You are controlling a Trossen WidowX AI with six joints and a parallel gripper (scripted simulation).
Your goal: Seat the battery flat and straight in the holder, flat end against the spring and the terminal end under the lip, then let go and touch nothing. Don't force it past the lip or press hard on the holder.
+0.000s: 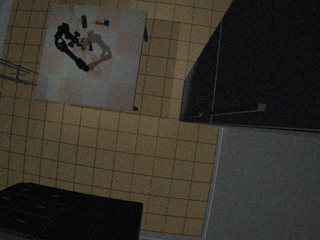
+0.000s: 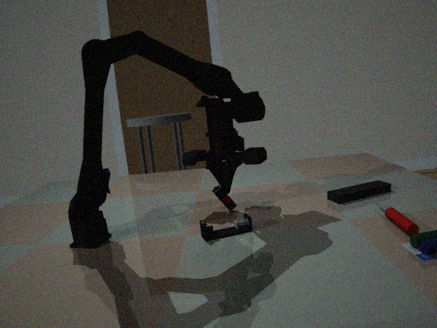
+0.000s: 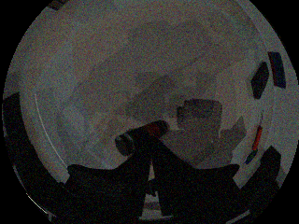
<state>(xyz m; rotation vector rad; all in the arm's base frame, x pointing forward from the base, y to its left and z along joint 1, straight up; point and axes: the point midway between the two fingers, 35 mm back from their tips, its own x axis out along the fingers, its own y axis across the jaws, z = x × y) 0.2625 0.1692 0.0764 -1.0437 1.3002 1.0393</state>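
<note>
Right now the battery is 10 mm below my gripper tip and 10 mm behind it. Also, from my gripper tip: red-handled screwdriver 340 mm ahead, 90 mm to the right, 30 mm below.
</note>
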